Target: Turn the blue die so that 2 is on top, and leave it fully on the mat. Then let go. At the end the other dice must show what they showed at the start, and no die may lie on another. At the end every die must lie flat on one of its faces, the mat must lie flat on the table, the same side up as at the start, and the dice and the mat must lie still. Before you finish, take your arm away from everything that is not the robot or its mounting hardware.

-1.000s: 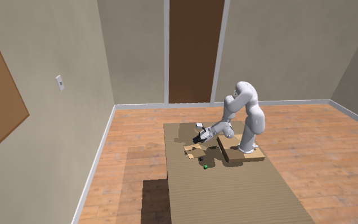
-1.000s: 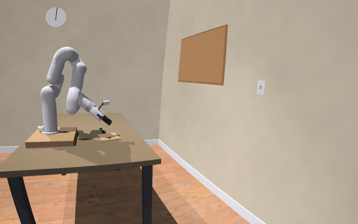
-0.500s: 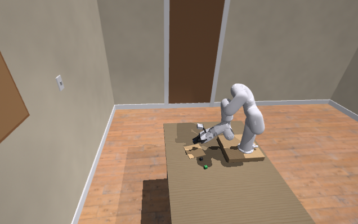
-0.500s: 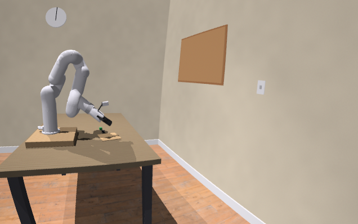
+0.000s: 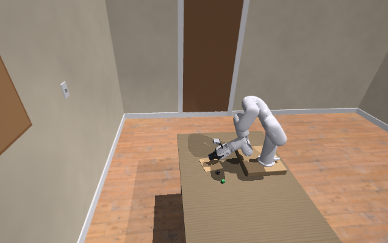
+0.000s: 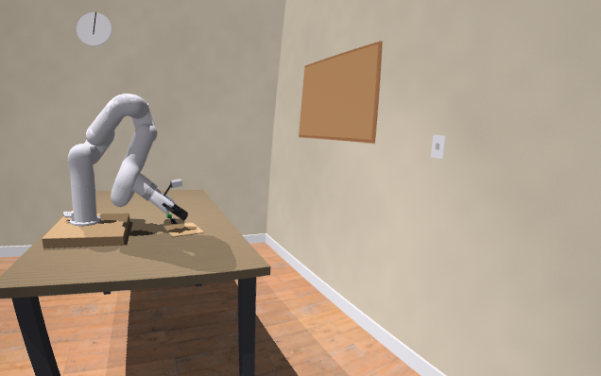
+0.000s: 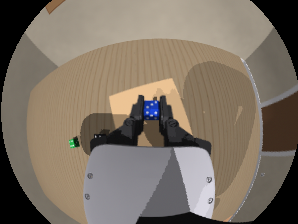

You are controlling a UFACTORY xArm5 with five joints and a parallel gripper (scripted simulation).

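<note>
The tan mat lies 7 cm below my hand. The rest, counted from my hand: blue die: 1 cm below, 1 cm ahead; then green die: 19 cm to the left, 6 cm below, 5 cm behind; then black die: 10 cm to the left, 6 cm below, 4 cm behind.
</note>
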